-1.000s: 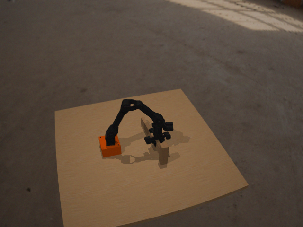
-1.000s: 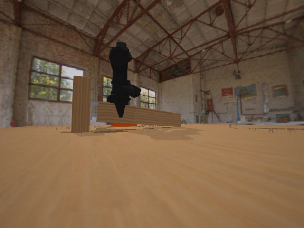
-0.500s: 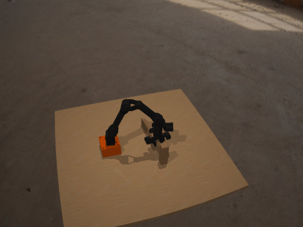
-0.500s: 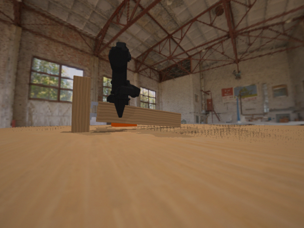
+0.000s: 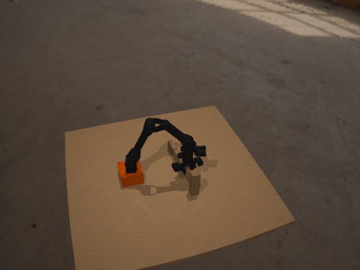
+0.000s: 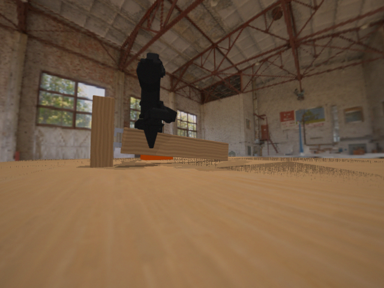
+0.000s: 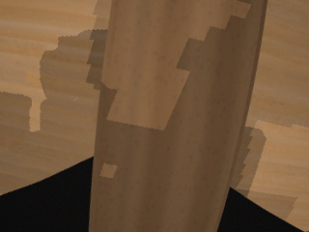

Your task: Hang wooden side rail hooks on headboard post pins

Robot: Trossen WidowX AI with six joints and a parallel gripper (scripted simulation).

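My gripper tip is 120 mm to the left of the headboard post, 40 mm below it and 30 mm short of it.
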